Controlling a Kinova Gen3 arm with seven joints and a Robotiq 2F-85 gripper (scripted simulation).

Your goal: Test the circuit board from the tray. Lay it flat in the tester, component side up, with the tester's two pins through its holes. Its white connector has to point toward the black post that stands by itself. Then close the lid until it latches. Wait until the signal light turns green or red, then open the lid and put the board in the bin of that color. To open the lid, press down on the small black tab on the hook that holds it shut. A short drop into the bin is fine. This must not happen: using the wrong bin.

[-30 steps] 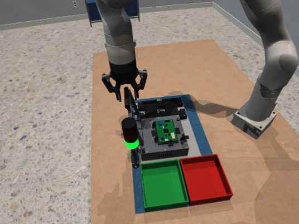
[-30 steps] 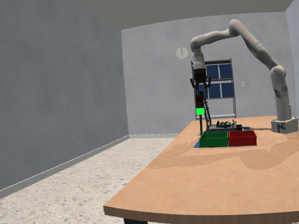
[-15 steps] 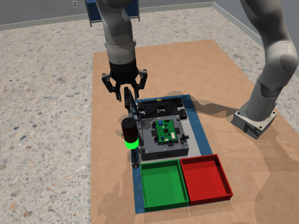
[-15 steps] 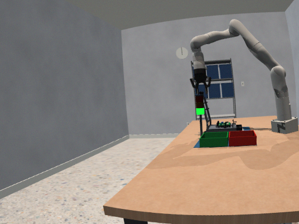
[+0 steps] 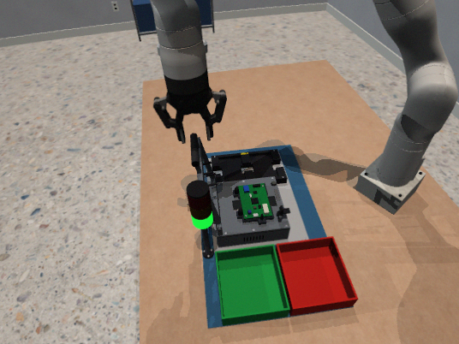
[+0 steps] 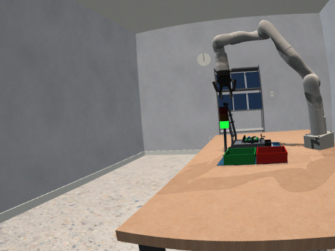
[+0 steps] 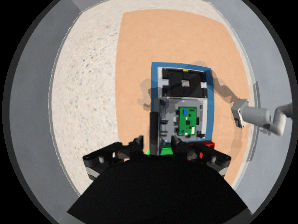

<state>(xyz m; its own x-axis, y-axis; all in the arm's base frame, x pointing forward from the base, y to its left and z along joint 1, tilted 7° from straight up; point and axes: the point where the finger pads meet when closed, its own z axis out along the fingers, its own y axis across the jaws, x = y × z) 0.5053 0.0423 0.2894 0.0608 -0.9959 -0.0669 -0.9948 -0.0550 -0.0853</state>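
My gripper is now 13 cm past the green circuit board, 1 cm to the left of it and 24 cm above it. From my hand the other things lie so: red bin 25 cm behind, 19 cm to the left, 30 cm below; then green bin 10 cm behind, 19 cm to the left, 30 cm below; then tester lid 1 cm behind, 13 cm below.
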